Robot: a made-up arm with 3 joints. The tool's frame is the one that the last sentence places. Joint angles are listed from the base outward.
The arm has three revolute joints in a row. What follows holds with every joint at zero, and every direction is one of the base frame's. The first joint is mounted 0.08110 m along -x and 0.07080 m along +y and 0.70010 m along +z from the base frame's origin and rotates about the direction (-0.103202, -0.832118, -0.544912), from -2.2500 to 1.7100 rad. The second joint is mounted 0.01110 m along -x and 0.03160 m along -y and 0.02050 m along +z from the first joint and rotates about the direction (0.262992, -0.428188, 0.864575), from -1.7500 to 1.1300 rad. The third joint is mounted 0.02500 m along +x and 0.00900 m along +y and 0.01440 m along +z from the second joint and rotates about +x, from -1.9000 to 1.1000 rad. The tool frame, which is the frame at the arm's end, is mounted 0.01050 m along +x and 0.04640 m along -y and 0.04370 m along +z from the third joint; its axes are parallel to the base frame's.
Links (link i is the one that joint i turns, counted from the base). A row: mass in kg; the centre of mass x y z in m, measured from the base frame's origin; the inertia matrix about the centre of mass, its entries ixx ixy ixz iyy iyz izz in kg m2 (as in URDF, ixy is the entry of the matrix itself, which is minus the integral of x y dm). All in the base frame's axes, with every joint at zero. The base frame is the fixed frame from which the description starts. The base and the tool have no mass.
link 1: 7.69; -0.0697 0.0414 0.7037; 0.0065 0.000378 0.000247 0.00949 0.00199 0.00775
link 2: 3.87; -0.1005 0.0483 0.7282; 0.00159 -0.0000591 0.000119 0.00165 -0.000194 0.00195
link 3: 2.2; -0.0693 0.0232 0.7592; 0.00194 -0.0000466 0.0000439 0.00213 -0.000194 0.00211
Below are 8 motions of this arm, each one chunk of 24 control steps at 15 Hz.
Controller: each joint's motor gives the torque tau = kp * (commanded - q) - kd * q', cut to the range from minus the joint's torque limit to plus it. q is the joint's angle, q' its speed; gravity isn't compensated. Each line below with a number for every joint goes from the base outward.
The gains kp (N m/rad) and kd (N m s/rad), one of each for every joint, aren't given. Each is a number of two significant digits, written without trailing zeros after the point. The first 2 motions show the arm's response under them.
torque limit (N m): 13 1.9 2.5
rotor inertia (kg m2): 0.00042 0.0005 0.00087
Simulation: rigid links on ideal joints. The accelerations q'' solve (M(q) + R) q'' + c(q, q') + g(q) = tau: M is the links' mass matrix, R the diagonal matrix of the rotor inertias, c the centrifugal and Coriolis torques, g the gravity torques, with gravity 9.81 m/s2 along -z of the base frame. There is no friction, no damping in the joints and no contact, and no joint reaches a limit. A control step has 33 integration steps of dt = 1/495 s. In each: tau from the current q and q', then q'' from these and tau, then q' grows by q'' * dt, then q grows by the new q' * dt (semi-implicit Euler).
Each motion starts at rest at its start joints. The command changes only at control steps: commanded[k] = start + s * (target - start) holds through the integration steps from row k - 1 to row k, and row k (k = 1, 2, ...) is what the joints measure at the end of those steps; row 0 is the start. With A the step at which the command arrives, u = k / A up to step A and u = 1 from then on. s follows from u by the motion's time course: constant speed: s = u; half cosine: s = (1 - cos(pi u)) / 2; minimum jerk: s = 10 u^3 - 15 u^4 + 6 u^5; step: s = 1 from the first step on.
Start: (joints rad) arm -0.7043 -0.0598 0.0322
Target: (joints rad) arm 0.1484 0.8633 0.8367
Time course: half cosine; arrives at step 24
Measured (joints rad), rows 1 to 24:
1: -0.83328 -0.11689 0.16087
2: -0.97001 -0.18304 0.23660
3: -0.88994 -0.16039 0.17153
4: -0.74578 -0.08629 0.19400
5: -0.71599 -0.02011 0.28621
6: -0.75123 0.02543 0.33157
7: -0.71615 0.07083 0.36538
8: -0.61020 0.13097 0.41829
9: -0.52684 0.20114 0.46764
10: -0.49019 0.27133 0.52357
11: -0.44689 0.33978 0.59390
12: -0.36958 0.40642 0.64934
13: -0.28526 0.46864 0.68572
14: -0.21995 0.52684 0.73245
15: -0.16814 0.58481 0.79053
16: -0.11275 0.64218 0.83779
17: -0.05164 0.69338 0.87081
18: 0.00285 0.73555 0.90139
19: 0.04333 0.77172 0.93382
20: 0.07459 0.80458 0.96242
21: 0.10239 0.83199 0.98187
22: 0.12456 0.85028 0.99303
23: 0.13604 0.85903 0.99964
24: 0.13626 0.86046 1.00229
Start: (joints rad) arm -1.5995 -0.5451 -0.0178
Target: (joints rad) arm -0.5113 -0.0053 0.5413
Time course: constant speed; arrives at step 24
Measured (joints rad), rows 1 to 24:
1: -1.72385 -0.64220 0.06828
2: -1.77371 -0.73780 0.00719
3: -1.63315 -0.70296 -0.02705
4: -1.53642 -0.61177 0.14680
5: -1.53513 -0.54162 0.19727
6: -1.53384 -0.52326 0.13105
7: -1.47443 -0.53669 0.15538
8: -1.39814 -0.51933 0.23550
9: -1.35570 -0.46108 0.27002
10: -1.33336 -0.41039 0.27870
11: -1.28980 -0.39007 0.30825
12: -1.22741 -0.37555 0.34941
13: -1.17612 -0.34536 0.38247
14: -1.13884 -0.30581 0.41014
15: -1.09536 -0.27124 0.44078
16: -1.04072 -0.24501 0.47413
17: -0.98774 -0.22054 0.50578
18: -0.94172 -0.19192 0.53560
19: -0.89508 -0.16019 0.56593
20: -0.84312 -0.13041 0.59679
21: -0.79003 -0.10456 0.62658
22: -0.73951 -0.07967 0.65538
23: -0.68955 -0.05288 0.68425
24: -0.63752 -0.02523 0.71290
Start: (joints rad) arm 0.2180 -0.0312 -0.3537
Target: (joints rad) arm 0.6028 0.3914 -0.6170
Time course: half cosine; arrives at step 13
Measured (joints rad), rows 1 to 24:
1: 0.22708 -0.03017 -0.27418
2: 0.25029 -0.01585 -0.23012
3: 0.28699 0.02652 -0.29585
4: 0.33854 0.09343 -0.35351
5: 0.40025 0.17093 -0.37177
6: 0.46183 0.24924 -0.40577
7: 0.52101 0.32467 -0.46244
8: 0.58065 0.39851 -0.51138
9: 0.63617 0.47105 -0.55067
10: 0.68061 0.53472 -0.58938
11: 0.71220 0.57958 -0.61995
12: 0.73013 0.60302 -0.63562
13: 0.73281 0.60781 -0.63867
14: 0.72514 0.59813 -0.63203
15: 0.71831 0.58328 -0.62304
16: 0.71841 0.57648 -0.62124
17: 0.72263 0.58287 -0.62626
18: 0.72584 0.59399 -0.63072
19: 0.72582 0.59810 -0.63104
20: 0.72374 0.59302 -0.62880
21: 0.72194 0.58612 -0.62659
22: 0.72175 0.58439 -0.62598
23: 0.72285 0.58772 -0.62703
24: 0.72400 0.59144 -0.62853

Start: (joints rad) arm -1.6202 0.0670 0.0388
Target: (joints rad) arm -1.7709 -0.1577 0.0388
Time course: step
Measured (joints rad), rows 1 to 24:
1: -1.89989 -0.12497 0.10701
2: -2.14844 -0.36940 0.12680
3: -1.94896 -0.37622 0.01575
4: -1.79264 -0.24801 0.10751
5: -1.92027 -0.19304 0.16665
6: -2.02677 -0.24128 0.08281
7: -1.94244 -0.30192 0.06616
8: -1.87206 -0.29791 0.12070
9: -1.92657 -0.25765 0.12152
10: -1.97449 -0.24483 0.08632
11: -1.93888 -0.26600 0.09415
12: -1.90642 -0.27913 0.11317
13: -1.92985 -0.27054 0.10601
14: -1.95196 -0.26150 0.09451
15: -1.93645 -0.26403 0.10006
16: -1.92143 -0.26860 0.10709
17: -1.93175 -0.26817 0.10366
18: -1.94195 -0.26635 0.09894
19: -1.93508 -0.26647 0.10094
20: -1.92816 -0.26693 0.10420
21: -1.93273 -0.26662 0.10311
22: -1.93743 -0.26660 0.10083
23: -1.93439 -0.26706 0.10144
24: -1.93121 -0.26703 0.10301

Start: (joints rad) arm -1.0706 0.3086 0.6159
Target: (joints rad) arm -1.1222 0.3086 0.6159
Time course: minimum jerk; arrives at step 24
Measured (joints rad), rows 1 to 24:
1: -1.22594 0.27827 0.70644
2: -1.37474 0.28334 0.78661
3: -1.28289 0.32636 0.74616
4: -1.18124 0.31059 0.68354
5: -1.23184 0.25691 0.70952
6: -1.30703 0.26093 0.75167
7: -1.28410 0.30855 0.73914
8: -1.23835 0.31544 0.71196
9: -1.25404 0.27967 0.71674
10: -1.29061 0.26617 0.73415
11: -1.28940 0.28867 0.73166
12: -1.27223 0.30277 0.72025
13: -1.27818 0.29058 0.72016
14: -1.29596 0.27884 0.72686
15: -1.29934 0.28431 0.72658
16: -1.29373 0.29262 0.72163
17: -1.29628 0.29072 0.72096
18: -1.30445 0.28548 0.72366
19: -1.30688 0.28583 0.72380
20: -1.30449 0.28885 0.72167
21: -1.30474 0.28896 0.72121
22: -1.30755 0.28728 0.72242
23: -1.30818 0.28713 0.72269
24: -1.30657 0.28803 0.72185

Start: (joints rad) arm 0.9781 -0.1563 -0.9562
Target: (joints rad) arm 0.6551 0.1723 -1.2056
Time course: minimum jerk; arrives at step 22
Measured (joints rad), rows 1 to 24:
1: 1.08500 -0.07831 -0.95245
2: 1.19737 0.17744 -0.93278
3: 1.18066 0.41421 -0.99685
4: 1.13109 0.38614 -1.02367
5: 1.10341 0.19031 -0.98801
6: 1.06937 0.07453 -0.98533
7: 1.03849 0.11680 -1.01234
8: 1.03143 0.23331 -1.04793
9: 1.02799 0.33465 -1.08260
10: 1.00049 0.37819 -1.11599
11: 0.95510 0.36398 -1.13762
12: 0.91234 0.33062 -1.15407
13: 0.88055 0.32435 -1.17978
14: 0.85775 0.35907 -1.20933
15: 0.84021 0.41167 -1.23269
16: 0.82421 0.45043 -1.25048
17: 0.80761 0.46090 -1.26513
18: 0.79194 0.45078 -1.27501
19: 0.78059 0.43807 -1.28015
20: 0.77582 0.43562 -1.28304
21: 0.77684 0.44433 -1.28496
22: 0.78006 0.45660 -1.28606
23: 0.78172 0.46403 -1.28672
24: 0.78090 0.46279 -1.28665

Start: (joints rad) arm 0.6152 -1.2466 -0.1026
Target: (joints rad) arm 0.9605 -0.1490 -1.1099
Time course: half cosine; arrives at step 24
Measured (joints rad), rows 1 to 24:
1: 0.65399 -1.27408 -0.01926
2: 0.72746 -1.29401 0.06371
3: 0.75033 -1.25864 0.05756
4: 0.72047 -1.19565 -0.02557
5: 0.70283 -1.14536 -0.12159
6: 0.72926 -1.10808 -0.16566
7: 0.77817 -1.05521 -0.17646
8: 0.81380 -0.97458 -0.21410
9: 0.82648 -0.88298 -0.29680
10: 0.83672 -0.79899 -0.39278
11: 0.86353 -0.71949 -0.46944
12: 0.90206 -0.62684 -0.52959
13: 0.93621 -0.51504 -0.59815
14: 0.96088 -0.39911 -0.68371
15: 0.98411 -0.29573 -0.76882
16: 1.01130 -0.20439 -0.83917
17: 1.03797 -0.11451 -0.90129
18: 1.05964 -0.02507 -0.96357
19: 1.07804 0.05385 -1.02029
20: 1.09462 0.11541 -1.06406
21: 1.10709 0.16064 -1.09682
22: 1.11445 0.19155 -1.12106
23: 1.11836 0.20860 -1.13495
24: 1.11946 0.21293 -1.13764

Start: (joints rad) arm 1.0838 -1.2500 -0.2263
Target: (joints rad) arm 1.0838 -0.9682 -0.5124
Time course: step
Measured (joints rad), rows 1 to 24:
1: 1.22444 -1.07381 -0.45156
2: 1.28998 -0.79260 -0.36767
3: 1.26996 -0.71515 -0.28103
4: 1.23899 -0.85979 -0.37156
5: 1.21080 -0.98738 -0.40144
6: 1.21826 -0.99281 -0.37241
7: 1.24821 -0.91963 -0.34884
8: 1.25613 -0.86211 -0.33954
9: 1.24163 -0.86867 -0.35511
10: 1.22876 -0.90993 -0.37188
11: 1.23031 -0.93422 -0.36862
12: 1.23978 -0.92469 -0.35547
13: 1.24424 -0.90243 -0.35047
14: 1.24046 -0.89335 -0.35657
15: 1.23546 -0.90155 -0.36328
16: 1.23520 -0.91295 -0.36288
17: 1.23829 -0.91524 -0.35815
18: 1.24011 -0.90935 -0.35578
19: 1.23909 -0.90403 -0.35768
20: 1.23739 -0.90439 -0.36031
21: 1.23715 -0.90803 -0.36043
22: 1.23813 -0.91011 -0.35875
23: 1.23878 -0.90908 -0.35778
24: 1.23848 -0.90713 -0.35838

